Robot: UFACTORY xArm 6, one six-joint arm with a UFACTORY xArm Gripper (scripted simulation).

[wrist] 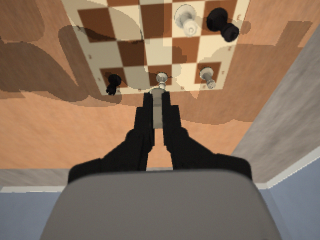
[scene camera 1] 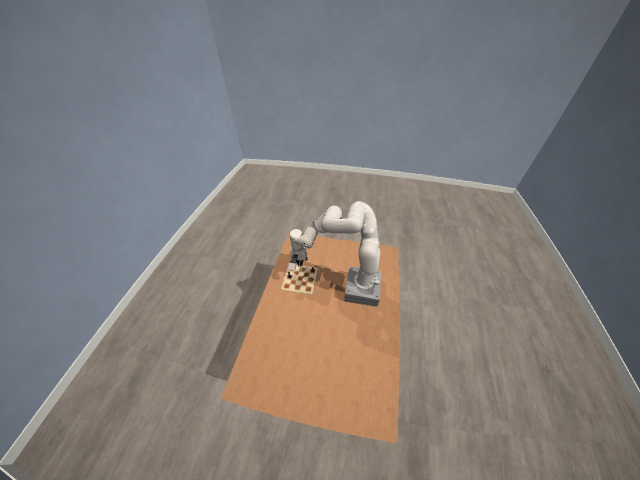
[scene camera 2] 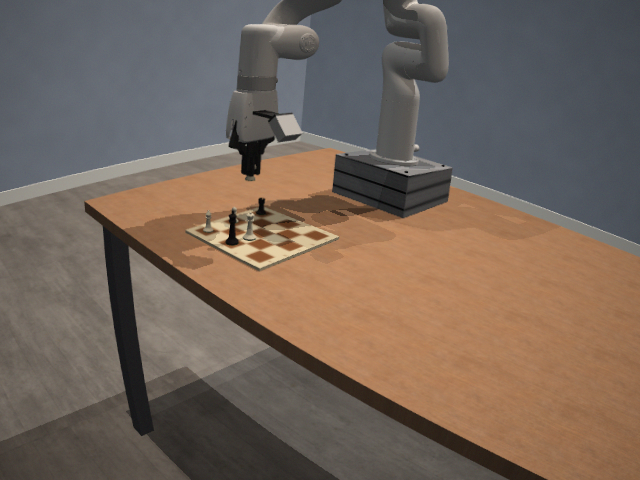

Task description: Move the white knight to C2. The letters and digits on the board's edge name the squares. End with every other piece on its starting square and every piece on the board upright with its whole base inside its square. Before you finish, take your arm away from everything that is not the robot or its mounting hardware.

Labels:
A chessboard shows in the wrist view (135,47), in scene camera 1 and in scene camera 2. One and the same spot on the chessboard: (scene camera 2: 279,237) is (scene camera 1: 300,283).

